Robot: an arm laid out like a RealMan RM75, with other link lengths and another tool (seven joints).
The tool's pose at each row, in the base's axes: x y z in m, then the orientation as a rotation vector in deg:
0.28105 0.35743 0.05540 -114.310 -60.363 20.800
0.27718 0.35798 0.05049 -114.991 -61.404 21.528
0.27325 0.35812 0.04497 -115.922 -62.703 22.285
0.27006 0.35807 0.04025 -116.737 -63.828 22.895
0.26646 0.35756 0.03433 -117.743 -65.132 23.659
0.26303 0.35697 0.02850 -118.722 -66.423 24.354
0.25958 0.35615 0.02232 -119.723 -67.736 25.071
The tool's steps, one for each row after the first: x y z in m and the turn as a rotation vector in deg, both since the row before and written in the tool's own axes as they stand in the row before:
-0.00250 0.00155 0.00554 -0.800 -1.092 -0.062
-0.00282 0.00204 0.00582 -1.109 -1.268 -0.090
-0.00234 0.00179 0.00487 -0.983 -1.065 -0.085
-0.00296 0.00252 0.00576 -1.181 -1.279 -0.049
-0.00280 0.00245 0.00568 -1.176 -1.217 -0.070
-0.00291 0.00265 0.00594 -1.203 -1.241 -0.061

